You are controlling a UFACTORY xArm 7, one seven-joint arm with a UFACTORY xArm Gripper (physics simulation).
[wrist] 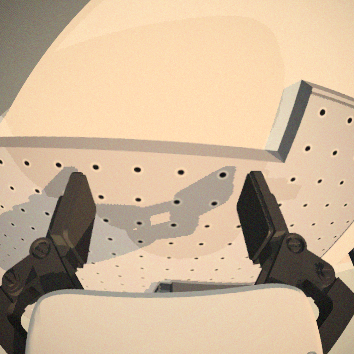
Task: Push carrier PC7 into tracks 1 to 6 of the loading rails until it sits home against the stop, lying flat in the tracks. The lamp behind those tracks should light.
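Frame: origin at the arm's base, x back, y right, z up, level; metres.
Seen in the pictures: gripper, between the fingertips: [166, 189].
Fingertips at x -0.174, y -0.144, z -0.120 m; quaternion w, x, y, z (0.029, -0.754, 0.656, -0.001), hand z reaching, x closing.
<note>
A point is followed by its place in that frame.
The dark grey carrier [212, 287] {x -0.320, y -0.217, z -0.123 m} shows as a thin strip of its far edge at the bottom middle of the wrist view. The pale gripper body covers the rest of it, and its label does not show. My gripper [166, 189] {x -0.174, y -0.144, z -0.120 m} is open and empty, with its two dark fingers wide apart above the perforated board, farther up the view than the carrier's visible edge. The loading rails, tracks 1 to 6, the stop and the lamp do not show in this view.
A pale perforated board [157, 185] {x -0.183, y -0.140, z -0.132 m} spans the view under the fingers. Its edge has a step with a grey side face [295, 122] {x -0.127, y -0.211, z -0.137 m} at the right. A smooth cream surface [165, 85] {x -0.126, y -0.136, z -0.145 m} lies beyond the edge. Shadows of the arm fall on the board.
</note>
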